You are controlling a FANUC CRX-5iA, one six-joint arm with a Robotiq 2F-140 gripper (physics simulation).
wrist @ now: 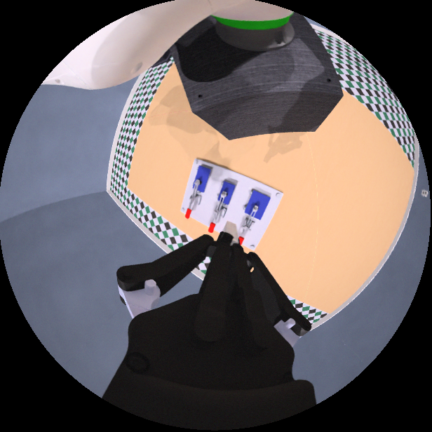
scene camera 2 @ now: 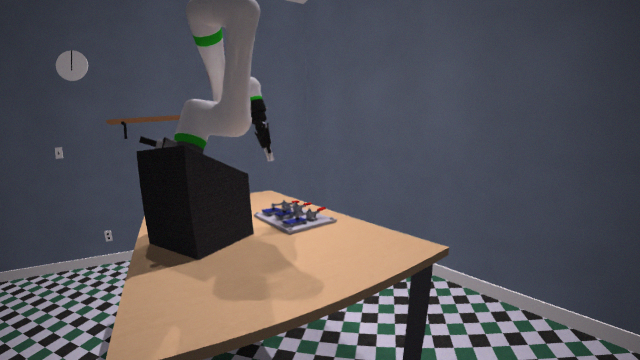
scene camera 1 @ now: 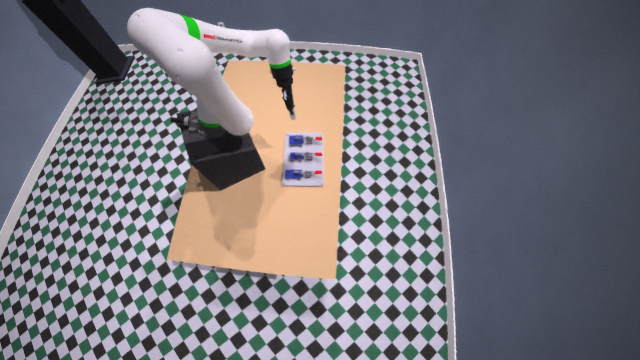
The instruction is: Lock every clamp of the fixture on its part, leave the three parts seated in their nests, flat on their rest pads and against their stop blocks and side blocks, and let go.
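Places are measured from the arm's base along level axes (x back, y right, z up), in metres.
Pixels of known places: gripper, fingertip midpoint: [scene camera 2: 271, 160] [scene camera 1: 293, 118]; arm's base, origin of the base link: [scene camera 1: 211, 127].
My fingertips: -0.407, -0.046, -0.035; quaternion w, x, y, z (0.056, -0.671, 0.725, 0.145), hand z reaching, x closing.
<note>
For each thing: its top centre in the pictures, then the offset to it from my fingertips, as dx, dy, dz. "spot": a spot on its surface instead. Level surfaces: height alone.
- fixture plate, surface spot: [scene camera 2: 314, 225] [scene camera 1: 303, 185] spot: -0.028, +0.266, -0.259
- nearest handle, surface spot: [scene camera 2: 321, 209] spot: -0.111, +0.214, -0.216
- wooden table, its level: dz -0.270
The fixture plate [scene camera 1: 303, 183] [scene camera 2: 314, 225] [wrist: 260, 226] carries three blue parts, the first [scene camera 1: 293, 174] [wrist: 204, 174], the middle one [wrist: 229, 186] and the third [wrist: 260, 197]. They look flat in their nests; pad and block contact is too small to tell. Each clamp arm reaches over its part, and the red handles [scene camera 1: 318, 172] [scene camera 1: 318, 154] [scene camera 1: 318, 138] point outward and low. In scene camera 2 the nearest handle [scene camera 2: 321, 209] slants slightly upward. My gripper [scene camera 1: 293, 117] [scene camera 2: 270, 157] [wrist: 227, 229] is shut and empty, raised well above the table, clear of the fixture.
The wooden table [scene camera 1: 280, 240] [scene camera 2: 200, 310] [wrist: 345, 200] bears the fixture and the black robot pedestal [scene camera 1: 227, 167] [scene camera 2: 170, 200] [wrist: 270, 117], which stands beside the blue-part side of the plate. A dark post [scene camera 1: 85, 40] rises in scene camera 1.
</note>
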